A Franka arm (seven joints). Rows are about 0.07 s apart.
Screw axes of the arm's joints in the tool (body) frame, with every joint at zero. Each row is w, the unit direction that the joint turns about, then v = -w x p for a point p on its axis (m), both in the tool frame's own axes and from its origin. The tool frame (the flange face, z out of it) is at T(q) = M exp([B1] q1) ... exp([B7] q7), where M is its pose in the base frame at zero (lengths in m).
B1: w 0 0 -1 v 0.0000 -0.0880 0.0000
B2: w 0 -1 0 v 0.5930 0.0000 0.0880
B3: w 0 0 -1 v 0.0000 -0.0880 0.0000
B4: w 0 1 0 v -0.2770 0.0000 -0.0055
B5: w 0 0 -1 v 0.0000 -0.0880 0.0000
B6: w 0 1 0 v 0.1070 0.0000 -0.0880
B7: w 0 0 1 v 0.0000 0.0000 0.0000
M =
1 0 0 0.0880
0 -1 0 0.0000
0 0 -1 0.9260
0 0 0 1
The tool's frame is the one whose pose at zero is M.
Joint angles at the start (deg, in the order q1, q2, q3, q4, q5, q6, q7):
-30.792 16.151 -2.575 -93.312 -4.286 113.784 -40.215
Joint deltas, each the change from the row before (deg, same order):
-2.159 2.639 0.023 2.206 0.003 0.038 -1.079
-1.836 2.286 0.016 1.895 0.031 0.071 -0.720
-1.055 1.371 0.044 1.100 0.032 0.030 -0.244
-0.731 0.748 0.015 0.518 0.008 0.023 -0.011
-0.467 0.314 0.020 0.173 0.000 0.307 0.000
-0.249 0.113 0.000 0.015 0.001 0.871 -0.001
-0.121 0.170 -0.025 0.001 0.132 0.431 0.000
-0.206 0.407 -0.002 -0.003 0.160 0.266 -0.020
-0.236 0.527 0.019 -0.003 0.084 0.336 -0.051
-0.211 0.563 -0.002 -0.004 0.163 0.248 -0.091
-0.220 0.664 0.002 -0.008 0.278 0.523 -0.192
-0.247 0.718 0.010 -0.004 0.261 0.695 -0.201
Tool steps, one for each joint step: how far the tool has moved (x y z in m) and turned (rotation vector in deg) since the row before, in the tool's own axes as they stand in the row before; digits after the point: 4 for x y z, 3 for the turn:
-0.0079 0.0240 0.0143 0.192 -0.588 0.974
-0.0073 0.0205 0.0129 0.190 -0.462 1.036
-0.0041 0.0115 0.0082 0.173 -0.283 0.735
-0.0038 0.0074 0.0053 0.143 -0.231 0.676
-0.0025 0.0046 0.0023 -0.105 0.078 0.431
-0.0007 0.0032 0.0001 -0.518 0.546 0.238
-0.0003 0.0016 0.0015 -0.096 0.251 0.184
-0.0008 0.0019 0.0047 0.200 -0.034 0.222
-0.0007 0.0021 0.0061 0.188 -0.112 0.161
-0.0007 0.0018 0.0066 0.318 -0.161 0.148
-0.0003 0.0021 0.0075 0.280 0.035 0.099
-0.0002 0.0025 0.0079 0.186 0.114 0.104

